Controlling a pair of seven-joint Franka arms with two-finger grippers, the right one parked.
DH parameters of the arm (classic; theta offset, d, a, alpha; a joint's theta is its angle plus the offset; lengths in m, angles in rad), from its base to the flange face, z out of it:
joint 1: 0 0.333 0 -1.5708
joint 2: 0 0 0 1.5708
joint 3: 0 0.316 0.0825 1.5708
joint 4: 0 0 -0.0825 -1.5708
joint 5: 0 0.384 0 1.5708
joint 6: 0 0 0.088 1.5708
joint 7: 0 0.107 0 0
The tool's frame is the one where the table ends.
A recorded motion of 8 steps. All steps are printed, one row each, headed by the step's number.
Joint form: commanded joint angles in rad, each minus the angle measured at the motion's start. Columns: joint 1, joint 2, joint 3, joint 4, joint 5, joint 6, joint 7.
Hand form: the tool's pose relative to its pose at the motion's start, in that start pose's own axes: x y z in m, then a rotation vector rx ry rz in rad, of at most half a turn. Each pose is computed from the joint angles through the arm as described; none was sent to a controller.
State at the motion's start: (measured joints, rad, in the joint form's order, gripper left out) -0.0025 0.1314 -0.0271 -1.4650 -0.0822 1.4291 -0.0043
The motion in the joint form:
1: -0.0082 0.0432 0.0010 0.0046 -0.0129 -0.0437 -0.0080
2: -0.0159 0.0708 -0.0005 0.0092 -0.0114 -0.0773 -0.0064
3: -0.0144 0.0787 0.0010 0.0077 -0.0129 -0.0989 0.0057
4: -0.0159 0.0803 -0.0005 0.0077 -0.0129 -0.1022 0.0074
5: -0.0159 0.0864 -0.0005 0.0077 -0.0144 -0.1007 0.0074
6: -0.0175 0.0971 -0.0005 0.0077 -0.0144 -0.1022 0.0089
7: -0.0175 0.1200 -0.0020 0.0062 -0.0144 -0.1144 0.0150
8: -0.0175 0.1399 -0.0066 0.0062 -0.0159 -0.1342 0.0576
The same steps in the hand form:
1: 0.0095 0.0036 0.0248 -0.0121 -0.0829 -0.0022
2: 0.0142 0.0074 0.0406 -0.0093 -0.1402 0.0064
3: 0.0141 0.0055 0.0469 -0.0122 -0.1708 0.0150
4: 0.0141 0.0071 0.0481 -0.0119 -0.1760 0.0196
5: 0.0161 0.0069 0.0513 -0.0137 -0.1806 0.0193
6: 0.0191 0.0073 0.0573 -0.0138 -0.1929 0.0214
7: 0.0240 0.0069 0.0713 -0.0152 -0.2294 0.0269
8: 0.0268 0.0085 0.0836 -0.0231 -0.2691 0.0724

